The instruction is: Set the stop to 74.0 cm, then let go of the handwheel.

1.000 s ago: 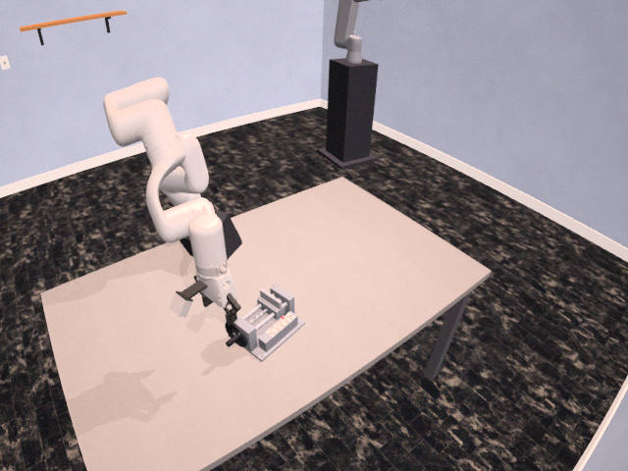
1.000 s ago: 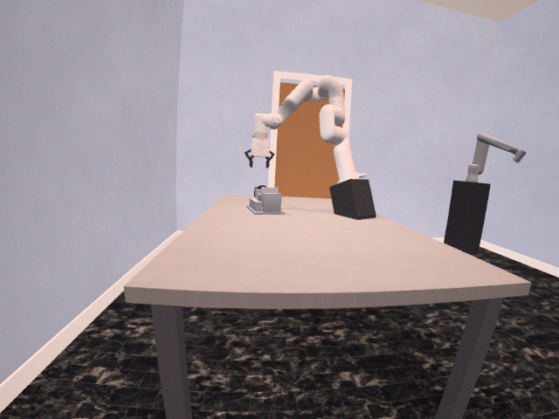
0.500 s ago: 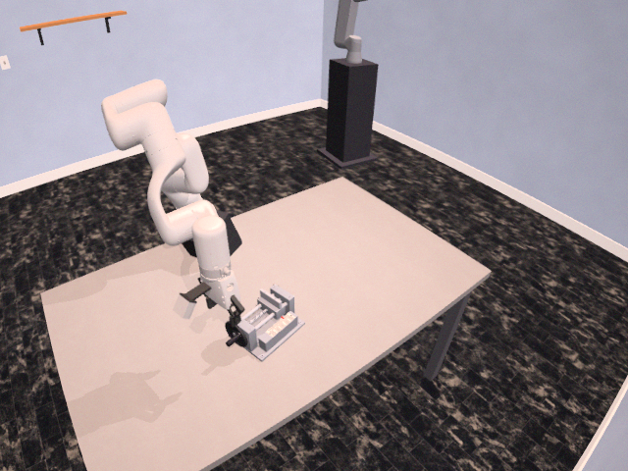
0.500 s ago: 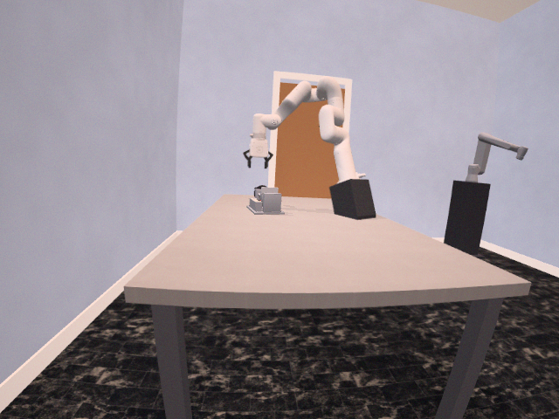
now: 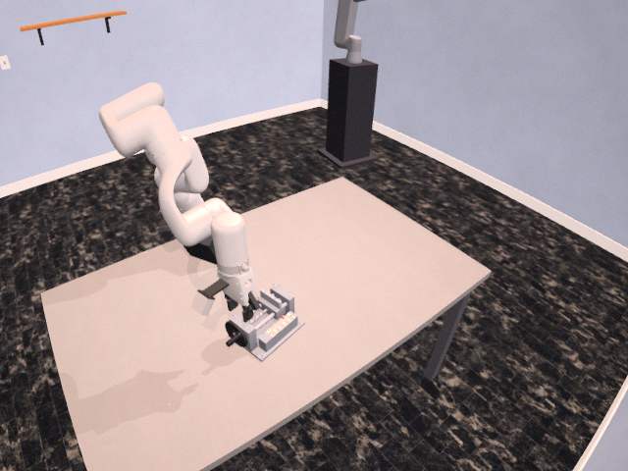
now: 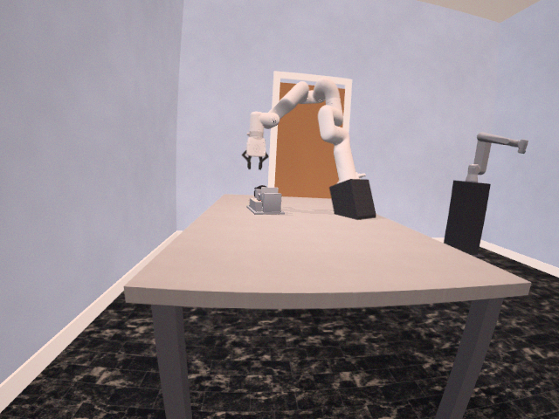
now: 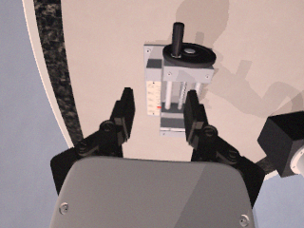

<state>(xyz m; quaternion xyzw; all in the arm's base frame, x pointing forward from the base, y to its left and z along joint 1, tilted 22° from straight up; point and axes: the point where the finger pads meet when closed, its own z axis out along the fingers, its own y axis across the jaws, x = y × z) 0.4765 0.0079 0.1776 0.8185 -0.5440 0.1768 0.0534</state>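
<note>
My hand is 10 mm past the handwheel knob, 30 mm to the left of it and 130 mm above it. From my hand the other things lie so: sliding stop block 90 mm behind, 130 mm to the left, 130 mm below; then black handwheel 20 mm behind, 20 mm to the right, 130 mm below.
</note>
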